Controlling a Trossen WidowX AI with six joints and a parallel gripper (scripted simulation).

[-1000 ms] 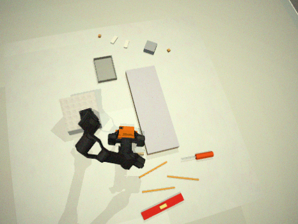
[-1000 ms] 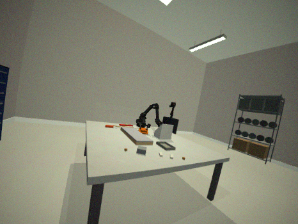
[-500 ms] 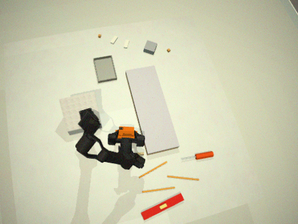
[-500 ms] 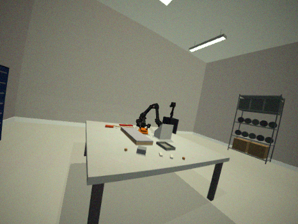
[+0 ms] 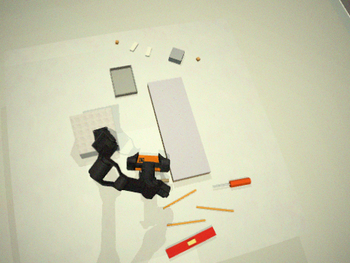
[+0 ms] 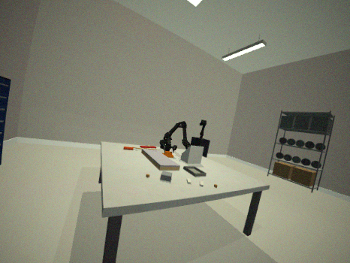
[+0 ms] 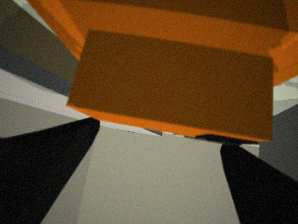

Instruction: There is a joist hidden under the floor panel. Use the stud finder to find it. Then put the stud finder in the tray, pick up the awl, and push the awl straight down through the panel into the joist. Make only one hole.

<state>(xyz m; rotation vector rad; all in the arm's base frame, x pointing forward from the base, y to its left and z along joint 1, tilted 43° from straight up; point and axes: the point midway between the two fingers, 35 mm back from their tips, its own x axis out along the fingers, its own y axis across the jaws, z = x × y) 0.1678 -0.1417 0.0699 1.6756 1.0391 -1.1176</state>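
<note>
Right now my gripper tip is 30 mm to the left of the orange stud finder, 30 mm past it and 10 mm above it. The rest, counted from my gripper tip: grey tray (430 mm to the left, 40 mm below); awl (120 mm to the right, 50 mm below, 20 mm behind); small light (40 mm behind, 20 mm to the right).
</note>
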